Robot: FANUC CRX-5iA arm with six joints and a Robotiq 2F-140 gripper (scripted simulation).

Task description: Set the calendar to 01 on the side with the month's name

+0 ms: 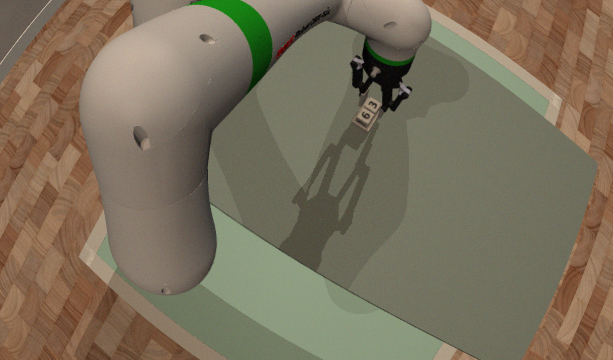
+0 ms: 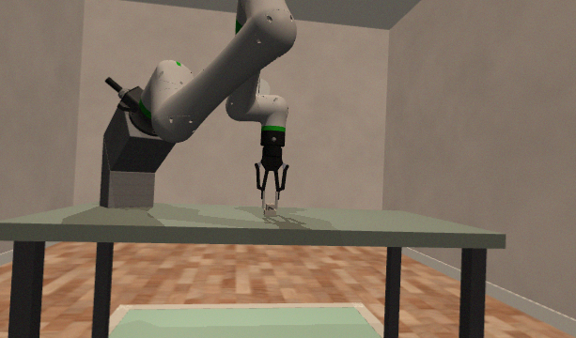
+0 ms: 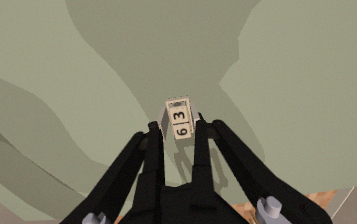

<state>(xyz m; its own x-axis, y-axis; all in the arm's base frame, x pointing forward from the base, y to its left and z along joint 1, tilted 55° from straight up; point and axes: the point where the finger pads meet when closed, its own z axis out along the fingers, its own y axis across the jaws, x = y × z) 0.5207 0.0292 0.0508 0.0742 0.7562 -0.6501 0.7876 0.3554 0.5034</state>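
The calendar tray lies 20 mm to the right of my hand and 40 mm below it.
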